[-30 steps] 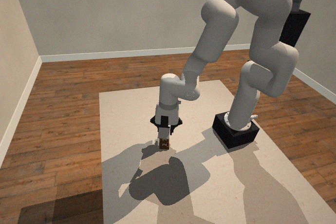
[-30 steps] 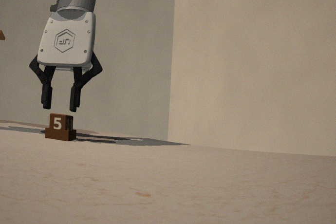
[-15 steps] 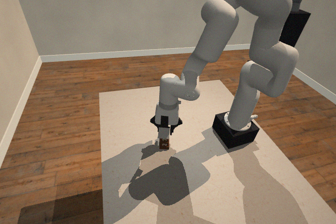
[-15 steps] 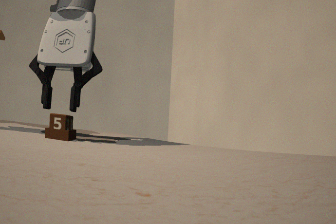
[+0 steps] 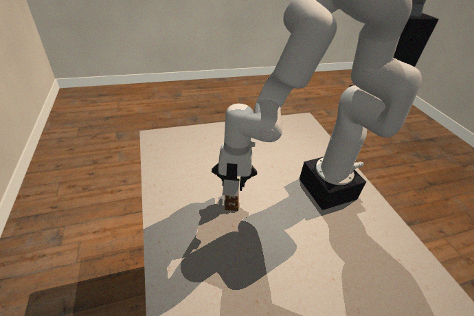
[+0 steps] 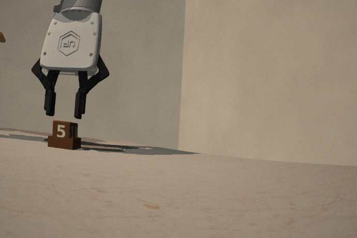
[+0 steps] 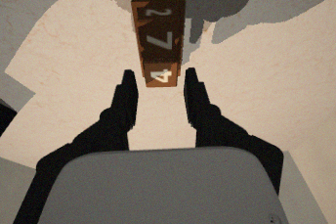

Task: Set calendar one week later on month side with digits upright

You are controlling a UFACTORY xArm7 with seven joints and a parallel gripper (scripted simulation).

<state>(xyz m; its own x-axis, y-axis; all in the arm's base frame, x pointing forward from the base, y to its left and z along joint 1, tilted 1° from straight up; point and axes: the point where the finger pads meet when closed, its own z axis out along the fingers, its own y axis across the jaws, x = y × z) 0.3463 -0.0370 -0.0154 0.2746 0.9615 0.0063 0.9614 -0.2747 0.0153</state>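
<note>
Right now my hand is 2 cm to the right of the brown calendar tray and 6 cm above it.
</note>
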